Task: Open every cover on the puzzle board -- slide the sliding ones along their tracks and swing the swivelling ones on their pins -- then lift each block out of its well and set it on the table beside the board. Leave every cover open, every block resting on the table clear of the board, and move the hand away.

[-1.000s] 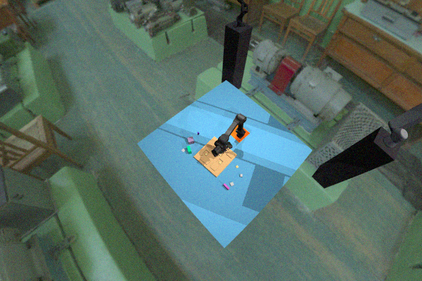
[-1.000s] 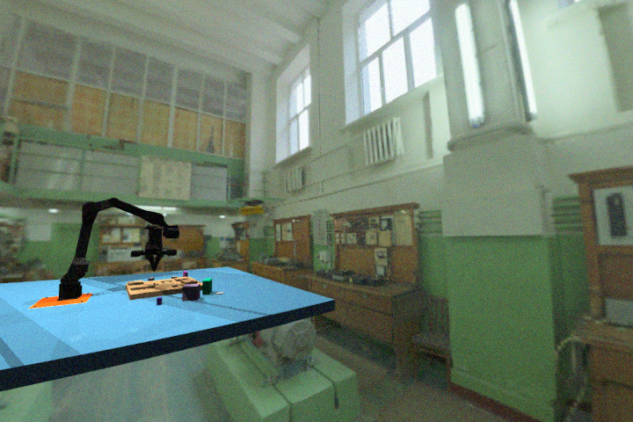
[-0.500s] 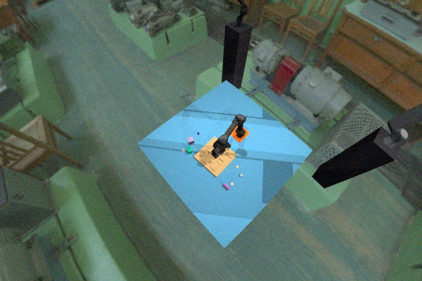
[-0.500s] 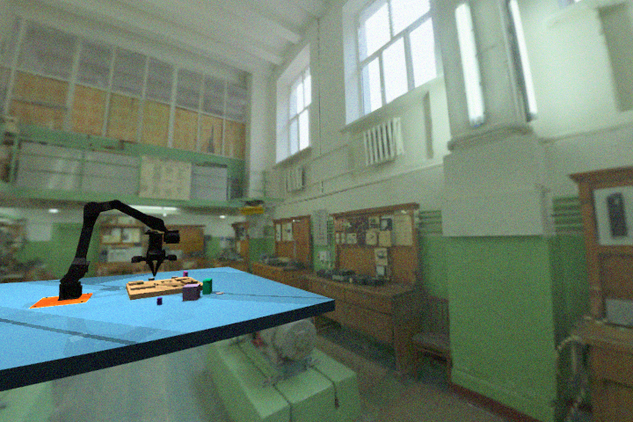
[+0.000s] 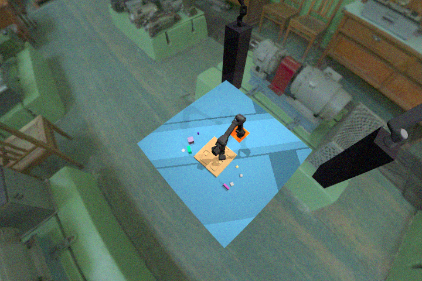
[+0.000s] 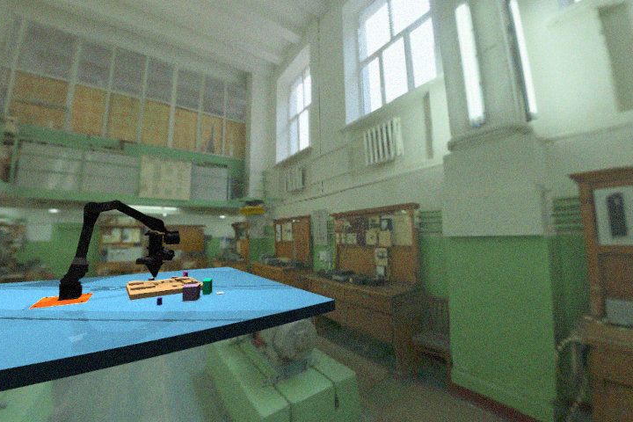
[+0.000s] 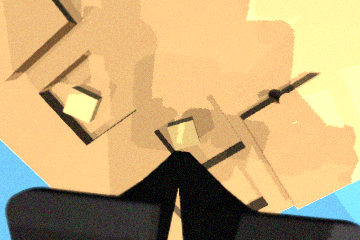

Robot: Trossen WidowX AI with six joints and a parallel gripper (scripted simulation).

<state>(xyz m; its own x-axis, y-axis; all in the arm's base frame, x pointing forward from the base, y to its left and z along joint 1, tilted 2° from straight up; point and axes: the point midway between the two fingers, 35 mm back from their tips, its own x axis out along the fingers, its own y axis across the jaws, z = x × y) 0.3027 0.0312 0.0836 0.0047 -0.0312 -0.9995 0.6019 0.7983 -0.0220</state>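
Now: gripper tip 4 cm short of the tan puzzle board, 1 cm to the left of it and 3 cm above it. Also, from my gripper tip: magenta block: 17 cm ahead, 26 cm to the left, 4 cm below; small purple piece: 33 cm to the right, 4 cm below; green block: 19 cm ahead, 24 cm to the right, 3 cm below.
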